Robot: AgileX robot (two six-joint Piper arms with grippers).
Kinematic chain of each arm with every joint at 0, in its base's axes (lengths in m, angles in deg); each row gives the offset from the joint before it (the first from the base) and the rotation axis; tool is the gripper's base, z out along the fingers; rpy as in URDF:
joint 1: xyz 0 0 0.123 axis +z
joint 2: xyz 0 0 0 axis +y
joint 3: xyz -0.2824 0 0.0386 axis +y
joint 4: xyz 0.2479 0 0.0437 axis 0.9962 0 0.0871
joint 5: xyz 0 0 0 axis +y
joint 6: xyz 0.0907 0 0.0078 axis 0.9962 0 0.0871
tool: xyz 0 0 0 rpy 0 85 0
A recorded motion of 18 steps. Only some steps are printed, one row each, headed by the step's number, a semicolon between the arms.
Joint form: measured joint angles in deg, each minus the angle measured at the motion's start. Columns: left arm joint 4, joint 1, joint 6, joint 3, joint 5, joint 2; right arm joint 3, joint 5, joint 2, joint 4, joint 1, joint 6.
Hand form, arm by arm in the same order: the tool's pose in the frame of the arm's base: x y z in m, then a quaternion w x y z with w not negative. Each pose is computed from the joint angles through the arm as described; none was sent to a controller.
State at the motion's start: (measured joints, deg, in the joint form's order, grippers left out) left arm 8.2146 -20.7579 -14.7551 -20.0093 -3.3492 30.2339; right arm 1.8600 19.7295 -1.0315 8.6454 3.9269 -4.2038
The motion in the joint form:
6: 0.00 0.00 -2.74 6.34 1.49 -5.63; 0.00 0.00 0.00 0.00 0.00 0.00
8: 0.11 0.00 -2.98 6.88 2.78 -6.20; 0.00 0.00 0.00 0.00 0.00 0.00
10: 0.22 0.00 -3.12 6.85 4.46 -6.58; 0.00 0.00 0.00 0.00 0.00 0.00
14: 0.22 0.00 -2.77 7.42 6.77 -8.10; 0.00 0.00 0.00 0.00 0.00 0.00
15: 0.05 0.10 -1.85 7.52 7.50 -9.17; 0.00 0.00 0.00 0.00 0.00 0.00
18: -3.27 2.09 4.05 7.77 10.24 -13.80; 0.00 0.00 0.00 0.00 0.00 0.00
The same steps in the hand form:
6: 0.0950 -0.0365 0.2649 0.65767 0.07473 0.72809 -0.17824; 0.0527 0.0083 0.1724 0.60332 -0.01529 0.79496 0.06172
8: 0.0936 -0.0356 0.2607 0.65005 0.07356 0.73562 -0.17575; 0.0527 0.0083 0.1724 0.60332 -0.01529 0.79496 0.06172
10: 0.0926 -0.0348 0.2589 0.64258 0.07266 0.74306 -0.17228; 0.0527 0.0083 0.1724 0.60332 -0.01529 0.79496 0.06172
14: 0.0889 -0.0328 0.2545 0.63521 0.07371 0.75069 -0.16597; 0.0527 0.0083 0.1724 0.60332 -0.01529 0.79496 0.06172
15: 0.0866 -0.0316 0.2545 0.63813 0.07722 0.74892 -0.16110; 0.0527 0.0083 0.1724 0.60332 -0.01529 0.79496 0.06172
18: 0.0770 -0.0250 0.2556 0.65437 0.07990 0.73919 -0.13793; 0.0527 0.0083 0.1724 0.60332 -0.01529 0.79496 0.06172

